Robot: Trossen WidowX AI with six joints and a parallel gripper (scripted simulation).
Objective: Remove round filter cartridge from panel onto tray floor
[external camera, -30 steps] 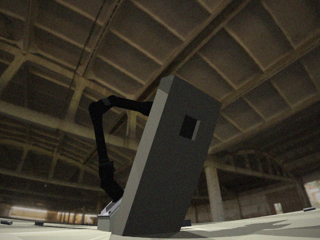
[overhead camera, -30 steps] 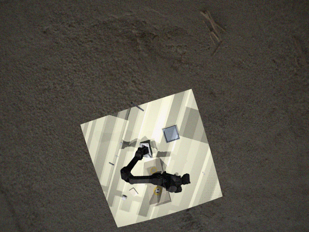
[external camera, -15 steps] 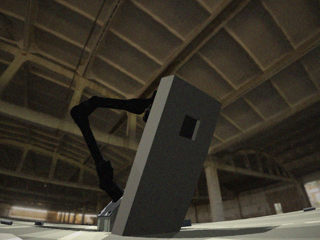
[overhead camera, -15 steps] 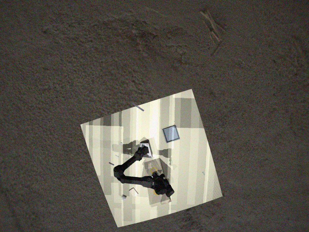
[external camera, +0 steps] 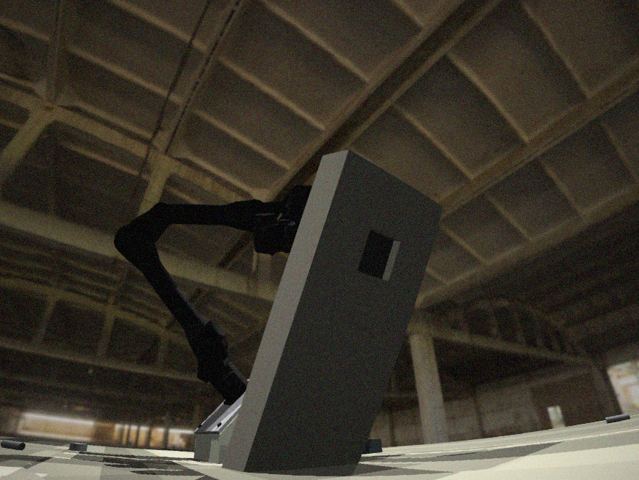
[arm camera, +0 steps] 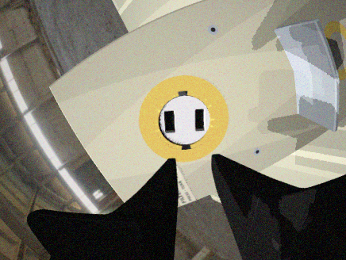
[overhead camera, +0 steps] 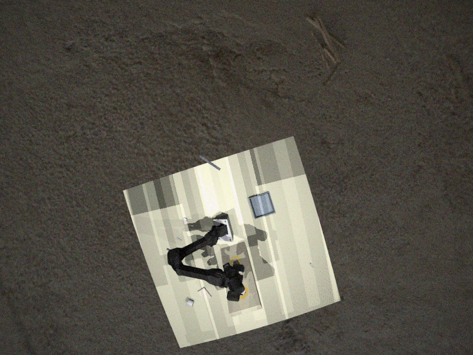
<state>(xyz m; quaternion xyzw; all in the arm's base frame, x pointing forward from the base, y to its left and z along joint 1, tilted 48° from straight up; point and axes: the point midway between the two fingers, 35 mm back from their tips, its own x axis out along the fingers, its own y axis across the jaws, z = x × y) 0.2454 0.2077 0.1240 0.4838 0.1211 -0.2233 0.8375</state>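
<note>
The round filter cartridge is 6 cm ahead of my gripper tip and 5 cm below it. The rest, counted from my gripper tip: short bar (48 cm to the right, 31 cm below, 16 cm behind); flat white block (30 cm below, 29 cm to the right, 20 cm ahead); blue-grey tray (40 cm behind, 30 cm below, 22 cm to the left).
</note>
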